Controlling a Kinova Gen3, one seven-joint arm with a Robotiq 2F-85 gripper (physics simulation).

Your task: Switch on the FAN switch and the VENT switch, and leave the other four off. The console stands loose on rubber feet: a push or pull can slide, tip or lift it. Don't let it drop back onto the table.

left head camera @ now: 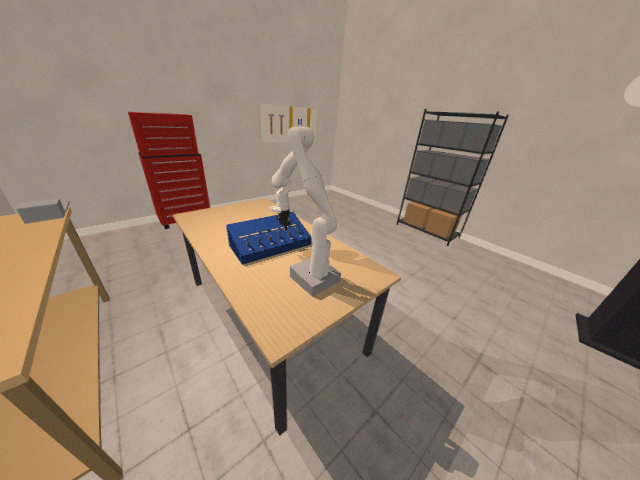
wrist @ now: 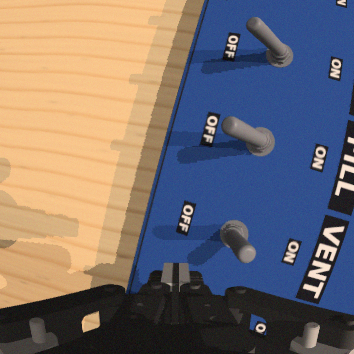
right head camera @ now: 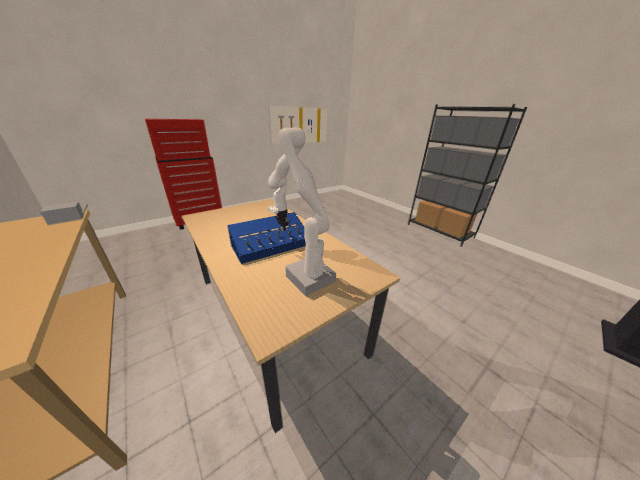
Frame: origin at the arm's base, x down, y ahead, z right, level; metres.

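Seen in the pictures: gripper, fingertip midpoint: (left head camera: 285,230) (wrist: 175,278) (right head camera: 284,230); arm's base, link origin: (left head camera: 317,272) (right head camera: 312,272).
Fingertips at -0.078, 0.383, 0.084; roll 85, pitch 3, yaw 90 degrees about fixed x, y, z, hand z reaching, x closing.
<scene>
Offsets run from my fingertips to a thing's middle, as dx, dy, dz. "*": to the spot under its first point. Level surfaces: height alone.
The blue console {+0.083, +0.117, -0.036} (left head camera: 248,227) (right head camera: 248,227) (wrist: 210,185) appears to lie flat on the table, with a row of grey levers. In the wrist view the VENT lever {+0.029, +0.040, -0.014} (wrist: 241,246) leans away from its OFF label toward the ON side. The lever of the neighbouring switch {+0.035, +0.040, -0.088} (wrist: 245,133), whose label partly shows and ends in "ILL", leans to OFF, as does the lever beyond it {* +0.028, +0.052, -0.154} (wrist: 267,39). The FAN label is not readable in any view. My gripper (left head camera: 284,228) (right head camera: 283,228) (wrist: 175,278) is shut and empty, over the console on the OFF side of the VENT lever, apart from it.
The wooden table {dx +0.143} (left head camera: 273,315) (right head camera: 268,315) carries the arm's grey base (left head camera: 310,281) (right head camera: 306,281) in front of the console. A second wooden bench (left head camera: 25,268) (right head camera: 36,268) stands at the left. A red tool cabinet (left head camera: 175,175) (right head camera: 191,178) and a shelf rack (left head camera: 416,147) (right head camera: 430,144) stand farther back.
</scene>
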